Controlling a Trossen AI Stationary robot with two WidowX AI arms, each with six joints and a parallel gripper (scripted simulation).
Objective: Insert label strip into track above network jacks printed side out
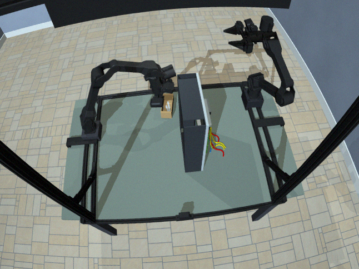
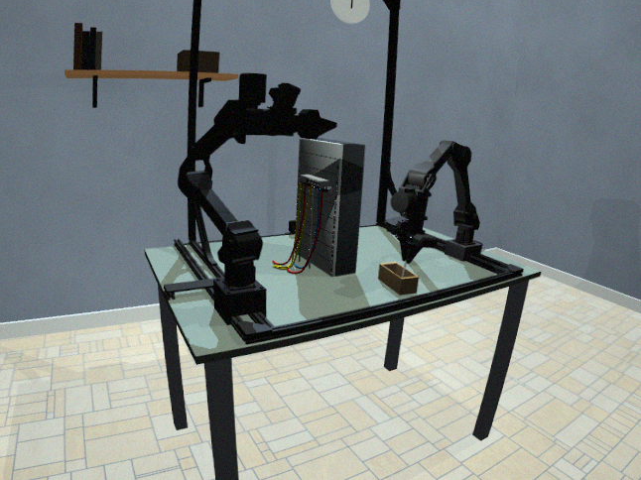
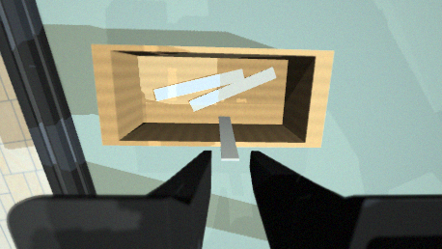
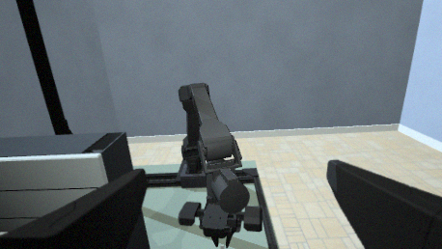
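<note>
Right now the blue-white label strip is 10 mm to the right of my left hand and 70 mm below it. Also, from my left hand: box (30 mm to the right, 90 mm below).
</note>
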